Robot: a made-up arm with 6 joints.
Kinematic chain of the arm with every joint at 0, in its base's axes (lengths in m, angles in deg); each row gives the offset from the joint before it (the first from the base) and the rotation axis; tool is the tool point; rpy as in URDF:
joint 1: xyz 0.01 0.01 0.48 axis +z
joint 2: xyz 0 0.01 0.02 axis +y
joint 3: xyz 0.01 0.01 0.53 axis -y
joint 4: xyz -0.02 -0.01 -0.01 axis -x
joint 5: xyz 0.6 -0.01 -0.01 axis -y
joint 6: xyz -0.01 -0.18 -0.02 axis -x
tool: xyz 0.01 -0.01 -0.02 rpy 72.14 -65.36 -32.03
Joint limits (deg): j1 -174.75..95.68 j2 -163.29..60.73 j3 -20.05..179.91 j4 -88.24..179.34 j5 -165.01..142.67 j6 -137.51..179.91
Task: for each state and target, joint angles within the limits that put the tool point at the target. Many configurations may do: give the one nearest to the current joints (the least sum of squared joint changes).
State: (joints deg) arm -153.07 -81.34 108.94 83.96 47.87 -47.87
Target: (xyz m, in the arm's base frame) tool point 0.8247 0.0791 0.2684
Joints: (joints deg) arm -174.75 -58.75 159.49 100.64 45.68 -48.18
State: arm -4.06 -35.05 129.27 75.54 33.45 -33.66
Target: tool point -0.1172 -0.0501 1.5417
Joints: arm -4.53 19.07 122.97 79.38 30.37 -34.93
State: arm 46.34 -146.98 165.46 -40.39 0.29 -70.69
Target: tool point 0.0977 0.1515 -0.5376
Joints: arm 69.45 -163.29 155.63 -62.29 23.56 -61.41
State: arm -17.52 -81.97 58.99 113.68 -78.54 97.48
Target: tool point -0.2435 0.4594 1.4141
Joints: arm -45.88 -53.28 28.83 128.50 -79.13 97.30
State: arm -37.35 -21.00 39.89 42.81 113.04 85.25
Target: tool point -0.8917 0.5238 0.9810
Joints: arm -37.00 -70.20 67.29 48.97 113.28 84.42
